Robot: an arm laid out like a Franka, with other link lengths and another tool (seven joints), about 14 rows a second.
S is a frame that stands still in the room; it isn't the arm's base.
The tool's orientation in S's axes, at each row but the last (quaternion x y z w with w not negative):
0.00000, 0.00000, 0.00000, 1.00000
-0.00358, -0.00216, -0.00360, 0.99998
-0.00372, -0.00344, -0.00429, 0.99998
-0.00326, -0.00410, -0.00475, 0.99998
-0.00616, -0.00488, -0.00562, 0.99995
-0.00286, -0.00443, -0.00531, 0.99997
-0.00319, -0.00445, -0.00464, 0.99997
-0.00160, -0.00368, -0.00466, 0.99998
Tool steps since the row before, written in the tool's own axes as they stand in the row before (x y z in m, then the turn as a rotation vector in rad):
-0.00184, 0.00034, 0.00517, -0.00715, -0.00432, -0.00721
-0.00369, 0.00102, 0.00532, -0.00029, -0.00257, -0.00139
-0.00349, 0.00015, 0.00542, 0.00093, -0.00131, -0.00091
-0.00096, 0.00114, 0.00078, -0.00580, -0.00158, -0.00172
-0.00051, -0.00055, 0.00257, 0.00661, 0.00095, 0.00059
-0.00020, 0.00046, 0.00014, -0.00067, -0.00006, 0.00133
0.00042, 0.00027, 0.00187, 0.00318, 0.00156, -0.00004
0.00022, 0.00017, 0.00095, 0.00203, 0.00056, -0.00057
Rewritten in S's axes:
-0.00184, 0.00034, 0.00517, -0.00715, -0.00432, -0.00721
-0.00371, 0.00108, 0.00530, -0.00030, -0.00258, -0.00137
-0.00353, 0.00022, 0.00539, 0.00092, -0.00132, -0.00089
-0.00096, 0.00115, 0.00076, -0.00580, -0.00154, -0.00176
-0.00054, -0.00051, 0.00257, 0.00661, 0.00088, 0.00064
-0.00020, 0.00046, 0.00014, -0.00068, -0.00005, 0.00132
0.00041, 0.00028, 0.00187, 0.00319, 0.00153, -0.00002
0.00021, 0.00017, 0.00095, 0.00204, 0.00054, -0.00056

